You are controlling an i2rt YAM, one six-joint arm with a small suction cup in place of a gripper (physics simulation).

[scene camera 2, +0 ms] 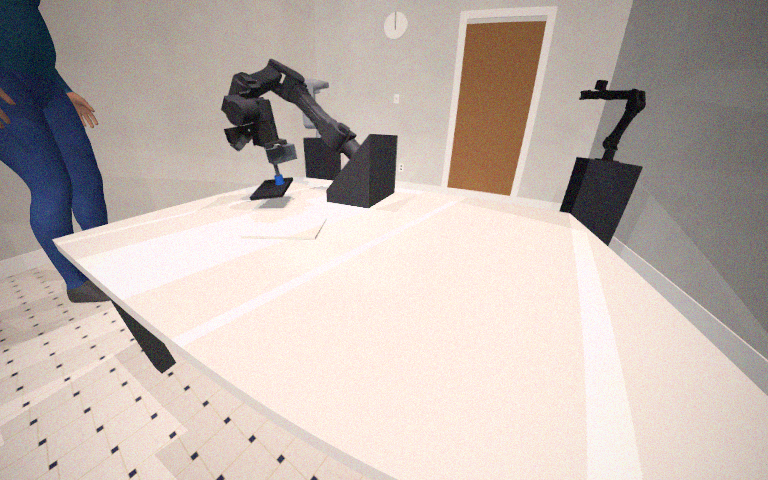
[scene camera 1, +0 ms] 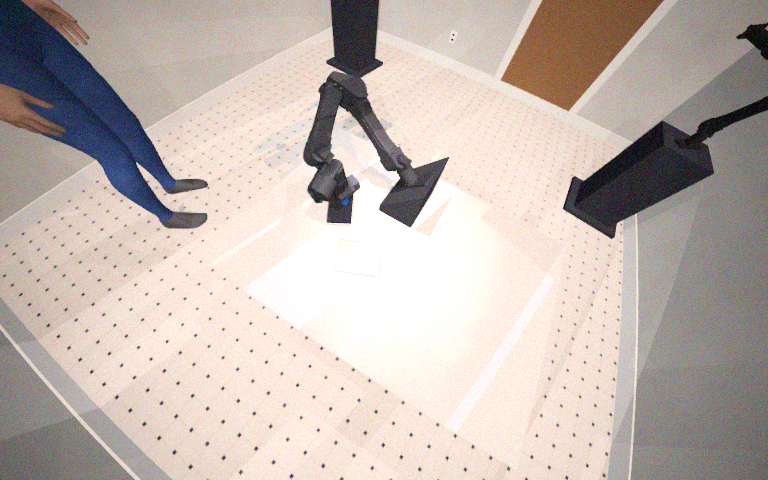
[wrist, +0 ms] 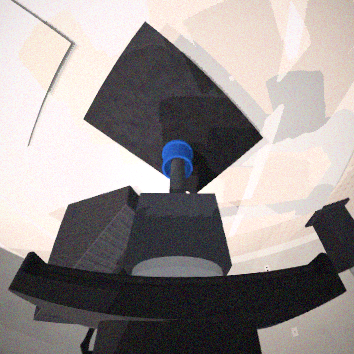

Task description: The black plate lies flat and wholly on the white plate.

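Where they show: hand at its tool point: (scene camera 2: 281, 186) (scene camera 1: 345, 202) (wrist: 177, 148); arm's base at its link origin: (scene camera 2: 362, 160) (scene camera 1: 412, 182).
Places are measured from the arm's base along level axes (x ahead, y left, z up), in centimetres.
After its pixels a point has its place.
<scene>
The black plate (scene camera 1: 339, 215) @[y -16.0, x 27.3, z -7.5 cm] (scene camera 2: 270, 190) @[y -16.2, x 26.6, z -7.3 cm] (wrist: 150, 90) @[y -17.3, x 27.4, z -7.5 cm] hangs from my suction cup (scene camera 1: 344, 202) (scene camera 2: 278, 180) (wrist: 177, 152), which is shut on its upper face close to one corner. In the second scene view the plate is a little above the table, tilted, with its shadow apart below it. The white plate (scene camera 1: 357, 258) @[y -0.2, x 35.7, z -12.5 cm] (scene camera 2: 286, 229) @[y 1.8, x 36.9, z -12.5 cm] (wrist: 20, 90) @[y -1.8, x 32.2, z -12.5 cm] lies flat on the table, nearer the two scene cameras than the black plate. In the wrist view part of it shows at the upper left, apart from the black plate. In the first scene view its outline is faint in the glare.
The pale table (scene camera 1: 424, 339) @[y 36.7, x 45.1, z -13.1 cm] (scene camera 2: 424, 311) @[y 38.8, x 46.1, z -13.1 cm] carries my arm's black wedge-shaped base (scene camera 1: 416, 195) @[y 5.7, x 9.1, z 5.6 cm] (scene camera 2: 380, 169) @[y 8.2, x 1.9, z -2.0 cm], beside the black plate. A person (scene camera 1: 96, 124) (scene camera 2: 62, 169) stands beyond the table's left side. A black pedestal (scene camera 1: 640, 175) (scene camera 2: 600, 192) with another arm stands at the right.
</scene>
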